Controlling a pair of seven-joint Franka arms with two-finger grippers.
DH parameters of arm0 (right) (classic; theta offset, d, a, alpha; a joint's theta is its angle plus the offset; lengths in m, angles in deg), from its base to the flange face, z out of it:
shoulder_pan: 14.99 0.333 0 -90
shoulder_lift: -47.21 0 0 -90
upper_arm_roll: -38.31 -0.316 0.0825 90
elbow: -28.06 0 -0.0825 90
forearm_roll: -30.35 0.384 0 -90
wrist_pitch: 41.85 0 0.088 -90
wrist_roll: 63.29 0.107 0 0
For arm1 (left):
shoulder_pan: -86.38 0.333 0 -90
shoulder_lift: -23.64 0 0 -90
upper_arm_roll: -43.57 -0.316 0.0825 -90
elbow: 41.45 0 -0.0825 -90
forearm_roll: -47.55 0.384 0 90
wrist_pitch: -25.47 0 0.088 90
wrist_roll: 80.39 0.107 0 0
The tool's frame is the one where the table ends.
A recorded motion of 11 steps. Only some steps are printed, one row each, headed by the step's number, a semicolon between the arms.
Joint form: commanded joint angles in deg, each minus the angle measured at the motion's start. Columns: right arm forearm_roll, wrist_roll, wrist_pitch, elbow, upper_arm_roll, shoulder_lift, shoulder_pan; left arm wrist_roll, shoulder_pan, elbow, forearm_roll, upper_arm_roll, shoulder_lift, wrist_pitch.
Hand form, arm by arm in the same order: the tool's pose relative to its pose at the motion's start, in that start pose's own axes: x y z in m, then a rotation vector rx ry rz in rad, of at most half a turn. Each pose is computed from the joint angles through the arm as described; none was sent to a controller.
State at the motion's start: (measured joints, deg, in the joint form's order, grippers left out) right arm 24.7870 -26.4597 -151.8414 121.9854 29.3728 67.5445 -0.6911; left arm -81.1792 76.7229 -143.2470 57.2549 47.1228 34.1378 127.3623
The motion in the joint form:
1: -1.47 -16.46 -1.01 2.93 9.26 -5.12 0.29; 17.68 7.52 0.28 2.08 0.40 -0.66 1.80
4: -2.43 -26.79 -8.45 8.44 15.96 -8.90 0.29; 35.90 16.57 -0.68 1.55 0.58 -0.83 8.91
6: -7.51 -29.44 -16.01 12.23 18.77 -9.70 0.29; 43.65 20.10 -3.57 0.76 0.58 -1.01 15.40
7: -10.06 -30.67 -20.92 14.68 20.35 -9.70 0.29; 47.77 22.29 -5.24 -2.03 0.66 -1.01 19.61
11: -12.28 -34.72 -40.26 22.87 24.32 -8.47 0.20; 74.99 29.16 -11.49 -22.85 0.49 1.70 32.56
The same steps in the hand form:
1: 0.0311 0.0896 -0.0280 -0.0466 0.0689 -0.1440; -0.0072 -0.0770 0.0009 0.0194 0.0250 0.1927
4: 0.0467 0.1577 -0.0324 -0.0585 0.1604 -0.2232; -0.0198 -0.1653 0.0131 0.0294 0.1100 0.3590
6: 0.0554 0.1862 -0.0219 -0.1242 0.2501 -0.2750; -0.0271 -0.1953 0.0316 0.0473 0.1669 0.4355
7: 0.0591 0.2002 -0.0098 -0.1553 0.2945 -0.3059; -0.0314 -0.2115 0.0424 0.0339 0.2237 0.4528
11: 0.0625 0.2274 0.0352 -0.1528 0.4524 -0.3888; -0.0493 -0.2604 0.1123 -0.0815 0.4707 0.5844

